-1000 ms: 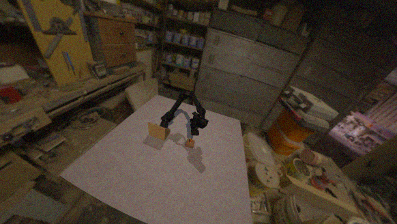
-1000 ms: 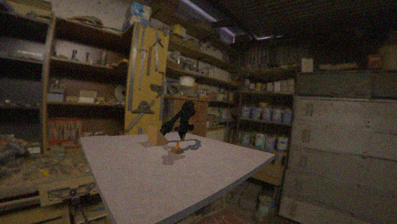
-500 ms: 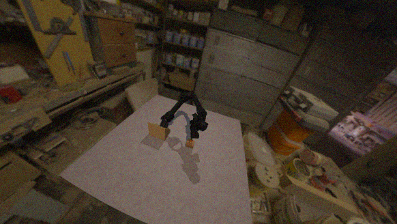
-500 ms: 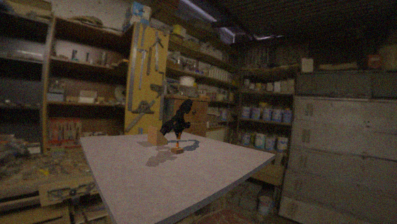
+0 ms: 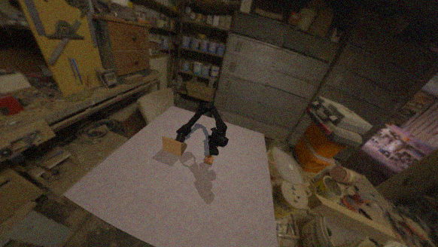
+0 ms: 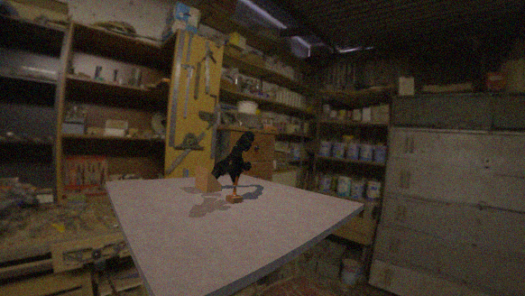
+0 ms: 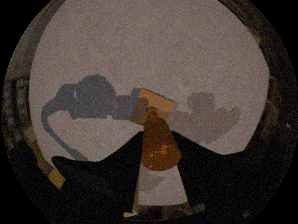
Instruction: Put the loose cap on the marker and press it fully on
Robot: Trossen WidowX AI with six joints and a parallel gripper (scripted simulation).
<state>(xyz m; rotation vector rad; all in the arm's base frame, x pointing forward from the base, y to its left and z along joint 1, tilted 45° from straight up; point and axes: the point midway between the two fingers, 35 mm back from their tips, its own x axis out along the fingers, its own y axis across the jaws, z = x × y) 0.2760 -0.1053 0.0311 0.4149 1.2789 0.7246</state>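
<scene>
Right now my gripper tip is 10 cm above the holder block. Round my gripper tip: orange cap (1 cm above).
</scene>
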